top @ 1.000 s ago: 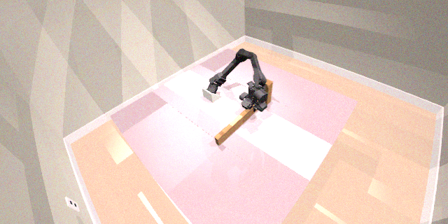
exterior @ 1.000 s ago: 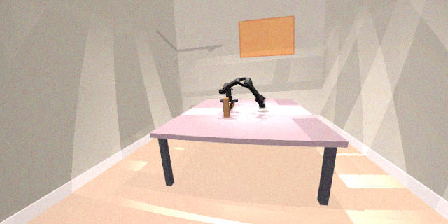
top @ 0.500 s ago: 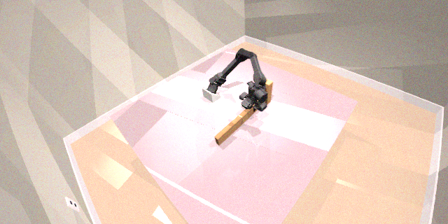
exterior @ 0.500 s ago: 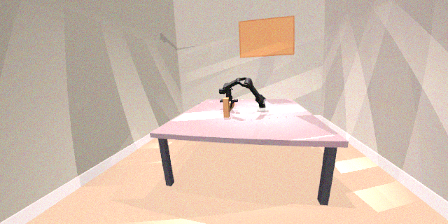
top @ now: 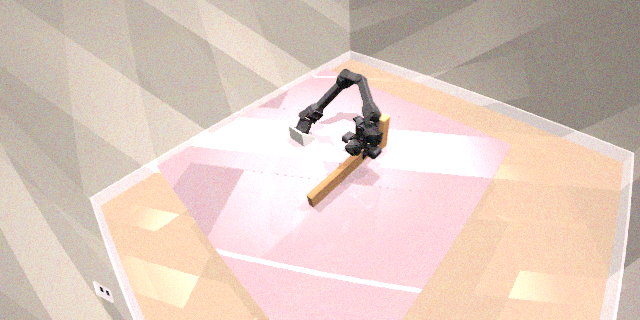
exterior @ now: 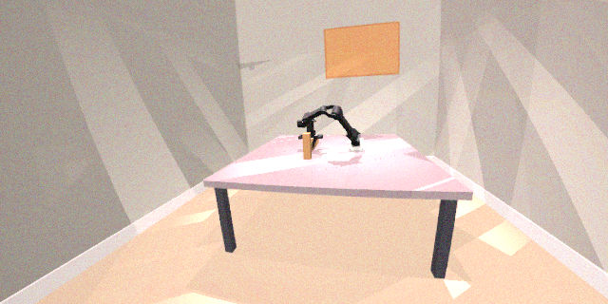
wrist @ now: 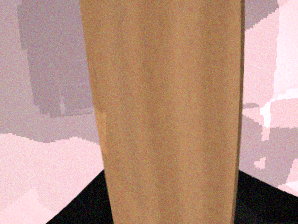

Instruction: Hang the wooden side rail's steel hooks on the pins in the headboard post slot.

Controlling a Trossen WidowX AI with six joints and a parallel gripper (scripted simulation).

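The wooden headboard post lies 10 mm ahead of my gripper tip, 150 mm to the left of it and 40 mm above it.
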